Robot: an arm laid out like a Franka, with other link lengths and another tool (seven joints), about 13 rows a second.
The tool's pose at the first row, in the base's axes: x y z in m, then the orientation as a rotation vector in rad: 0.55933 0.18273 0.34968 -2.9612 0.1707 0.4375
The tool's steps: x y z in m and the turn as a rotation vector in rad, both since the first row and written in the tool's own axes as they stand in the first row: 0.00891 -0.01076 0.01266 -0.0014 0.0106 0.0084; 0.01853 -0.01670 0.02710 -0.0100 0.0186 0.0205; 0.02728 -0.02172 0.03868 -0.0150 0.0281 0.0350; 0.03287 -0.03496 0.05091 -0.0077 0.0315 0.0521; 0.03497 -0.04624 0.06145 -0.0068 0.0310 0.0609; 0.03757 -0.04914 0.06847 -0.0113 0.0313 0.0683
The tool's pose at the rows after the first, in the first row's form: 0.56571 0.19450 0.33640 -2.9657 0.1841 0.4232; 0.57162 0.20174 0.32062 -2.9766 0.2017 0.4147; 0.57738 0.20770 0.30770 -2.9843 0.2236 0.4034; 0.58105 0.22214 0.29611 -2.9782 0.2507 0.3990; 0.58161 0.23470 0.28691 -2.9772 0.2640 0.4006; 0.58251 0.23842 0.27986 -2.9817 0.2745 0.4019
